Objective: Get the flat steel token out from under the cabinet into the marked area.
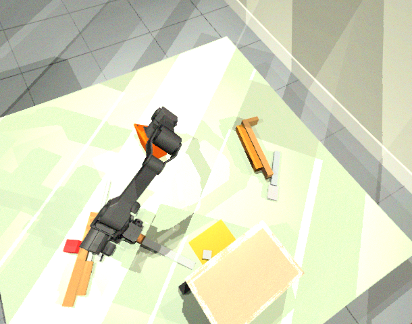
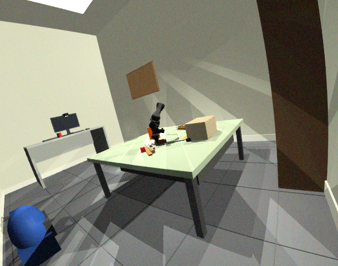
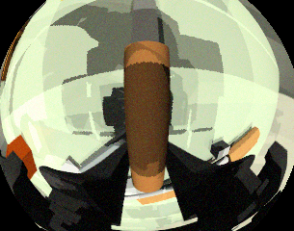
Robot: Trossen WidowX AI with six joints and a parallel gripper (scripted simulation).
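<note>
My gripper tip is 80 mm past the short bar, 40 mm to the left of it and 10 mm above it. Round my gripper tip: long wooden stick (150 mm to the right, 20 mm ahead, 10 mm below); red cube (170 mm to the right, 20 mm behind); small grey cube (100 mm to the right, 50 mm ahead, 10 mm below).
</note>
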